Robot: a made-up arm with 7 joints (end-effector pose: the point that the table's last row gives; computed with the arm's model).
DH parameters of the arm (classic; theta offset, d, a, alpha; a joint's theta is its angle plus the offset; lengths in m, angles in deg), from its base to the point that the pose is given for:
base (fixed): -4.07 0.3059 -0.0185 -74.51
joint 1: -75.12 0.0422 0.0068 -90
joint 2: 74 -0.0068 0 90
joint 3: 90 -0.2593 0.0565 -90
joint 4: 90 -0.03 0.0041 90
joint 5: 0 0.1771 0.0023 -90
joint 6: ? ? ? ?
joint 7: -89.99 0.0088 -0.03 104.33
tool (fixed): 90 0.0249 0 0
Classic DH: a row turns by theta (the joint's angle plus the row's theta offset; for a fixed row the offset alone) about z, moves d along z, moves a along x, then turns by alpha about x.
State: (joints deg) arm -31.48 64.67 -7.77 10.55 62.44 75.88 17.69
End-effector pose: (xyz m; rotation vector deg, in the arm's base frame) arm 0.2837 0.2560 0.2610 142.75 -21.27 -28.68
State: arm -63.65 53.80 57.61 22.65 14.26 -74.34 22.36
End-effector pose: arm 0.1722 0.3460 0.4383 -66.99 109.17 -2.82
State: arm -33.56 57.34 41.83 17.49 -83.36 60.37 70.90
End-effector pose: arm 0.2643 0.3338 0.3181 32.18 -57.61 63.73
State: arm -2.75 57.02 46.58 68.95 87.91 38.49 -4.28
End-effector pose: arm 0.0673 0.4864 0.1638 77.07 41.36 -33.37
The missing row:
joint 6: -90 0.01 0.075 90
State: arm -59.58 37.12 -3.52 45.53 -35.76 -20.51 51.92
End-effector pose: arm 0.4043 0.1659 0.2196 47.52 -114.57 56.34
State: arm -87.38 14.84 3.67 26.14 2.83 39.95 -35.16
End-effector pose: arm 0.4359 0.0086 0.4265 -23.62 -102.03 -40.61
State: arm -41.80 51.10 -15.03 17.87 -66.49 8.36 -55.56
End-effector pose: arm 0.4025 0.2069 0.1568 -67.03 -92.50 -30.82
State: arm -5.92 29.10 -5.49 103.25 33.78 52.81 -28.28
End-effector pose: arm -0.0847 0.3041 -0.0596 15.50 68.51 -7.78
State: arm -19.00 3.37 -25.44 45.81 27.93 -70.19 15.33
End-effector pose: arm 0.1844 -0.0732 -0.0307 -32.57 -130.24 -38.51
